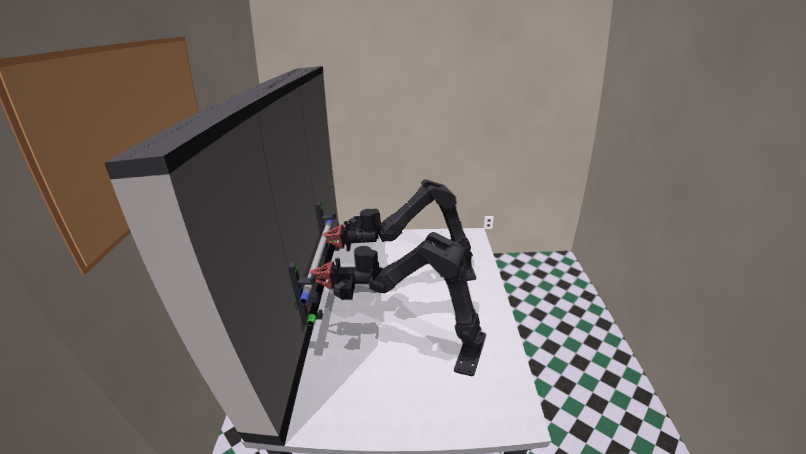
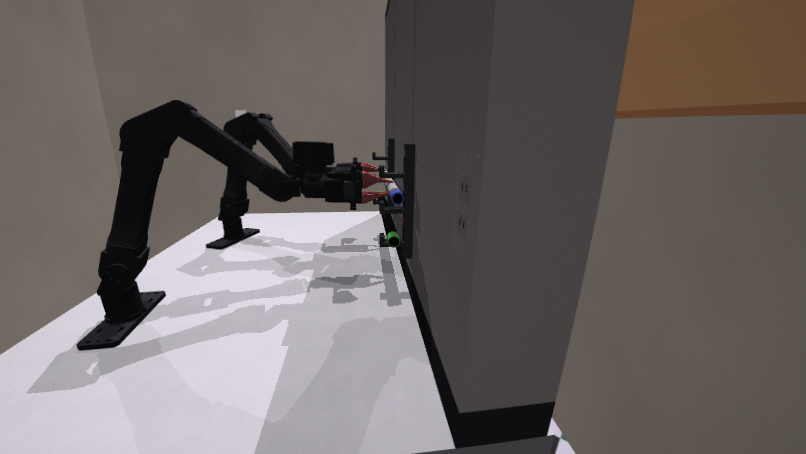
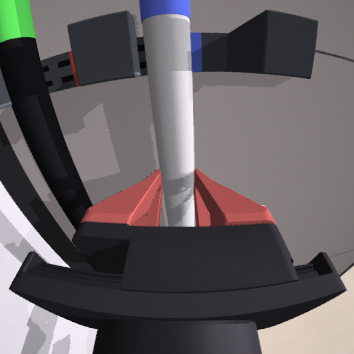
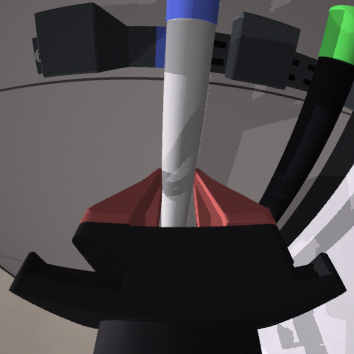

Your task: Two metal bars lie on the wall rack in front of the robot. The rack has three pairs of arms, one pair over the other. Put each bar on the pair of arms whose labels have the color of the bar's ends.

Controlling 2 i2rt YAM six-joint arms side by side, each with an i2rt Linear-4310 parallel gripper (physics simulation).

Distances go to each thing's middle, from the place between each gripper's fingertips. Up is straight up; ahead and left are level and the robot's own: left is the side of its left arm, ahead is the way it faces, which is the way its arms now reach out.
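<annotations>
The upright rack rail (image 2: 407, 209) is 320 mm to the right of my left hand, and it's 20 mm ahead of that hand and 20 mm below it.
My right gripper is 10 mm short of the upright rack rail, and it sits 90 mm to the left of the rail and 20 mm above it.
</annotations>
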